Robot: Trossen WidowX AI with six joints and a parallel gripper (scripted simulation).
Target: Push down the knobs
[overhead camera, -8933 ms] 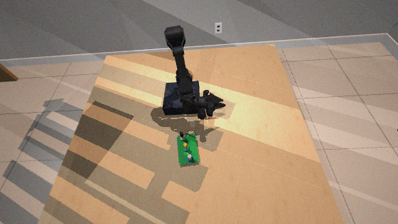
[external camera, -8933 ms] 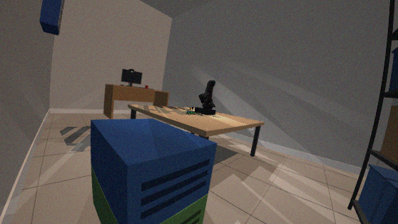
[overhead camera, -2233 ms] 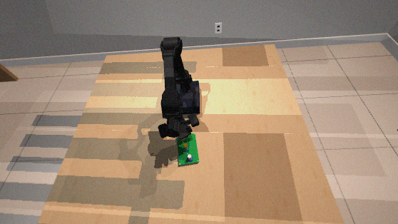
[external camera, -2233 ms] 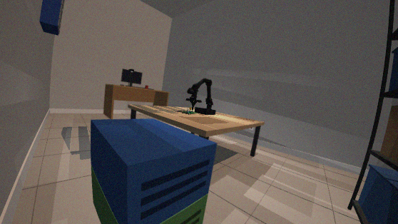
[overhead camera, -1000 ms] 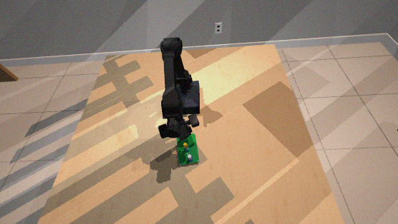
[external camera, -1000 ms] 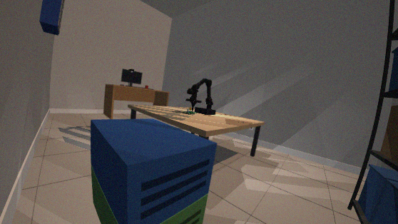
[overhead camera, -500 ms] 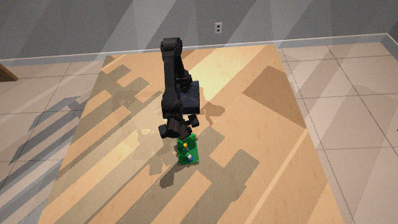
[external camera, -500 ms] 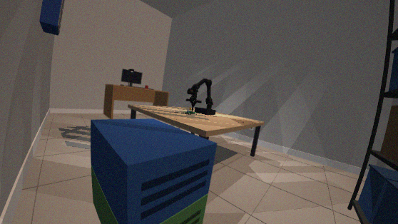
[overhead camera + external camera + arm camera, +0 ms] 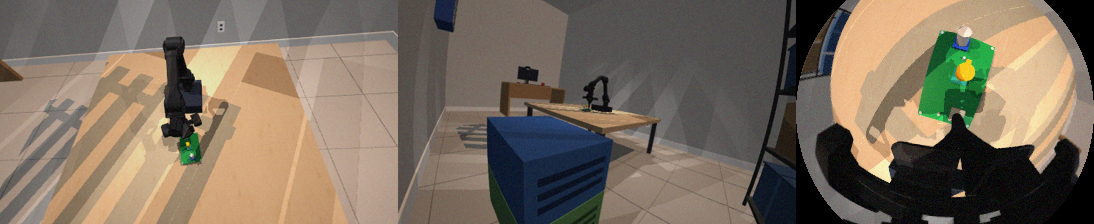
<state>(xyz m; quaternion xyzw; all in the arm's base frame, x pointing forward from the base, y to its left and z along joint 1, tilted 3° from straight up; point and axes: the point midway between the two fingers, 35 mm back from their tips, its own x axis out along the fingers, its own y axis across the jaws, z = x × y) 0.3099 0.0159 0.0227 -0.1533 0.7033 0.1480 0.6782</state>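
Right now my gripper tip is 6 cm short of the orange knob, 3 cm to the right of it and 1 cm above it.
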